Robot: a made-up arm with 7 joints. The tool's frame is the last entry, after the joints.
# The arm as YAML. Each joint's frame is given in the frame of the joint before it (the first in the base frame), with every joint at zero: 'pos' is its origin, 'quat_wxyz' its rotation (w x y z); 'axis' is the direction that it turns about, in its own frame. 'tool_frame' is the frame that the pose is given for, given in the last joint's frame.
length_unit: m
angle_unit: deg
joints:
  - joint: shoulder
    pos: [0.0, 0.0, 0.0]
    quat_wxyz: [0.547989, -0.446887, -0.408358, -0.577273]
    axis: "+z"
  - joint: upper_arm
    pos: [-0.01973, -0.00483, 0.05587]
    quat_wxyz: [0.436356, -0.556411, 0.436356, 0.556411]
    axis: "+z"
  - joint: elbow
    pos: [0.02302, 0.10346, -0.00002]
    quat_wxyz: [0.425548, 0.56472, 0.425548, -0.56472]
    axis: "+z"
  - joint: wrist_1
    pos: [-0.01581, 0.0, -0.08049]
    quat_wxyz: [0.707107, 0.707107, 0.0, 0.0]
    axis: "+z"
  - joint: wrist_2
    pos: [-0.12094, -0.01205, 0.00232]
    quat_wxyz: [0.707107, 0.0, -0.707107, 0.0]
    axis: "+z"
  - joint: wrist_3
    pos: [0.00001, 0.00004, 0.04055]
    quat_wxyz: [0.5, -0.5, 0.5, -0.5]
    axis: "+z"
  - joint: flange
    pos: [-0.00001, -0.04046, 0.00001]
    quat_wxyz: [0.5, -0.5, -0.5, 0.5]
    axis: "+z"
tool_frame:
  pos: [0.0, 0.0, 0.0]
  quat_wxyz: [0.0, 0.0, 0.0, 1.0]
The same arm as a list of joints. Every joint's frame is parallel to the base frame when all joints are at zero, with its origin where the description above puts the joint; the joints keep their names.
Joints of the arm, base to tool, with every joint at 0 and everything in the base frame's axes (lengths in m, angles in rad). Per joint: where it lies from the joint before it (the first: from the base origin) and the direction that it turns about. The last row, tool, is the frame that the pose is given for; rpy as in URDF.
shoulder: axis 0.068403 0.961235 0.26711 origin 0 0 0
upper_arm: axis 0.968889 -0.0002 -0.247497 origin -0.001 0.0593 -0.004
elbow: axis 0.247497 -0.0001 0.968889 origin -0.0262 0.0064 -0.1025
wrist_1: axis 0.0002 1 0 origin -0.0046 0 -0.0819
wrist_2: axis 0.968889 -0.0002 -0.247497 origin 0.1142 0.0023 -0.0416
wrist_3: axis 0.0002 1 0 origin 0.0393 0 -0.01
flange: axis 0.247497 -0.0001 0.968889 origin 0.0392 0 -0.01
tool: origin 0 0 0 rpy 0 0.2501 -0.0002

